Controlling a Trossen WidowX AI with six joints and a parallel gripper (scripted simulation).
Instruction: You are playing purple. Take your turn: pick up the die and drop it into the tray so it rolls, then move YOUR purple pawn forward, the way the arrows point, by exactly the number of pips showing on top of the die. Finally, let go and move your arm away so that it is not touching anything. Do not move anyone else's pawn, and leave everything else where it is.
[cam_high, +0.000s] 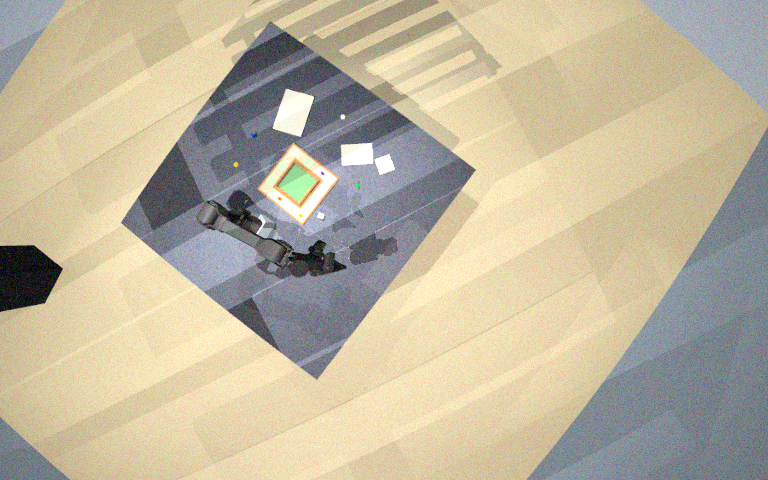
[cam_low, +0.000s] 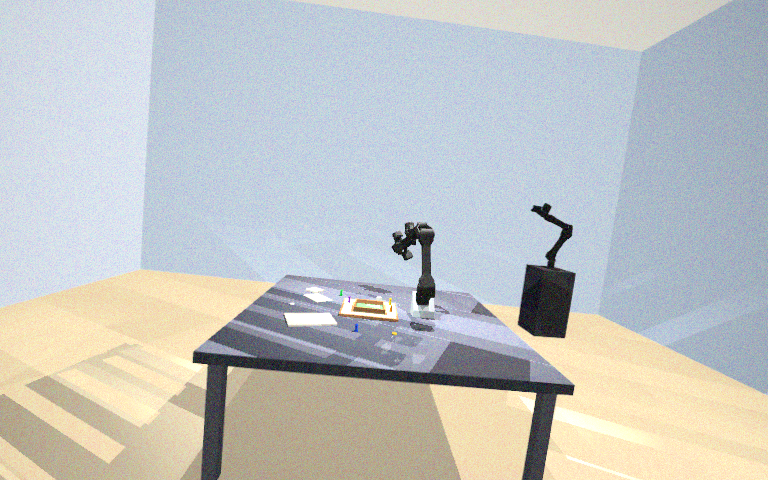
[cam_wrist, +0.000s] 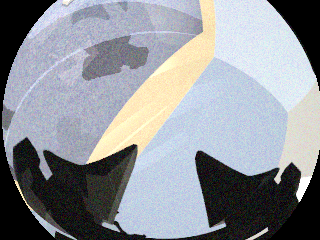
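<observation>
The white die is 11 cm ahead of my gripper tip, 24 cm to the left of it and 26 cm below it. Round my gripper tip: purple pawn: 28 cm ahead, 35 cm to the left, 25 cm below; then yellow pawn: 5 cm ahead, 33 cm to the left, 25 cm below; then green pawn: 32 cm ahead, 18 cm to the left, 26 cm below.
</observation>
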